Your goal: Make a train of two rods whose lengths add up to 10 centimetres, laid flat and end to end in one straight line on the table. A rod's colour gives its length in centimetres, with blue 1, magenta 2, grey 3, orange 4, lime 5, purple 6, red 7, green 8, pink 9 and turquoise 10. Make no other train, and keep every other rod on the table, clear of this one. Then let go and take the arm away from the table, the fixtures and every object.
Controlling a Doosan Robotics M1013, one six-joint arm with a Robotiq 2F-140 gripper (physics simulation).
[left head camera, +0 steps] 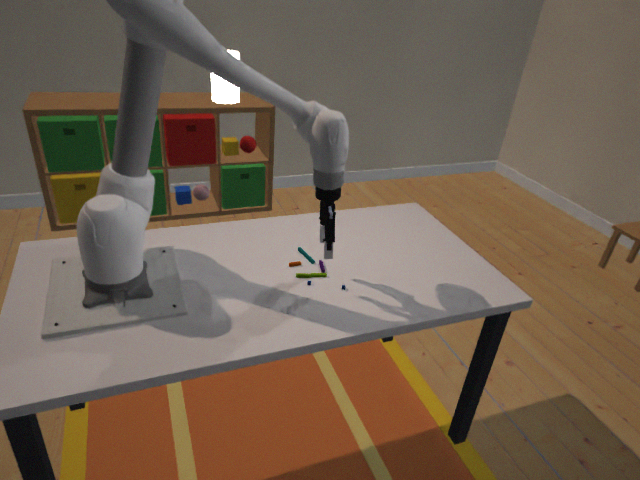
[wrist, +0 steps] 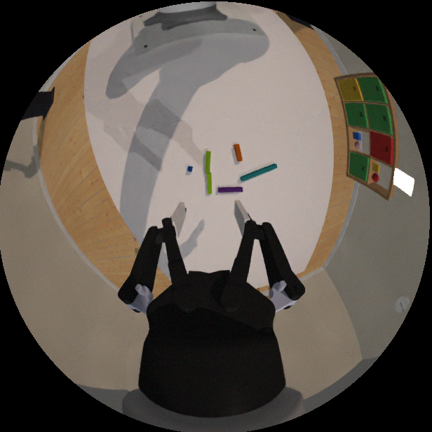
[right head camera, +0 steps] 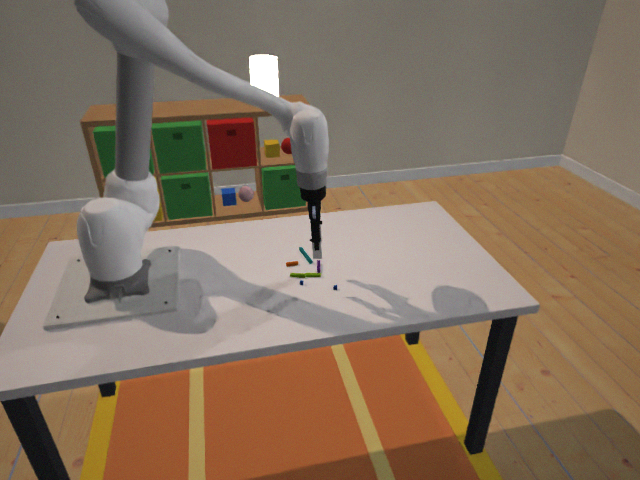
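Seen in the pictures: gripper, fingertip midpoint: (left head camera: 325,250) (right head camera: 317,250); arm's base, link origin: (left head camera: 117,284) (right head camera: 120,281).
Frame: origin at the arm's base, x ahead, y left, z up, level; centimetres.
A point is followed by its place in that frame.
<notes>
Two lime rods (wrist: 208,162) (wrist: 209,183) lie flat, end to end, with a slight sideways step where they meet in the wrist view; they also show in the left head view (left head camera: 311,275) @[x 57.9, y -10.7, z -1.1 cm] and the right head view (right head camera: 305,275) @[x 57.8, y -10.8, z -1.0 cm]. A purple rod (wrist: 230,189) (left head camera: 322,266) @[x 63.3, y -7.4, z -0.7 cm] (right head camera: 318,266) @[x 63.2, y -7.3, z -0.7 cm] lies crosswise near the end of the nearer lime rod, a small gap apart. My gripper (wrist: 209,207) (left head camera: 328,254) @[x 61.8, y -11.7, z 8.7 cm] (right head camera: 317,253) @[x 61.8, y -11.7, z 8.7 cm] is open and empty, above the table behind the purple rod in the head views.
A turquoise rod (wrist: 258,172) (left head camera: 306,255) @[x 60.7, y 0.8, z -0.8 cm] (right head camera: 306,255) @[x 60.9, y 0.4, z -0.6 cm] and an orange rod (wrist: 238,152) (left head camera: 295,264) @[x 55.2, y -3.2, z -1.0 cm] (right head camera: 292,264) @[x 55.1, y -3.2, z -1.1 cm] lie behind the lime rods in the head views. Two blue rods (left head camera: 309,282) @[x 55.7, y -14.5, z -0.8 cm] (left head camera: 343,287) @[x 65.1, y -20.0, z -0.9 cm] lie in front. The base plate (left head camera: 64,304) @[x -13.6, y -5.6, z 0.0 cm] is at the left.
</notes>
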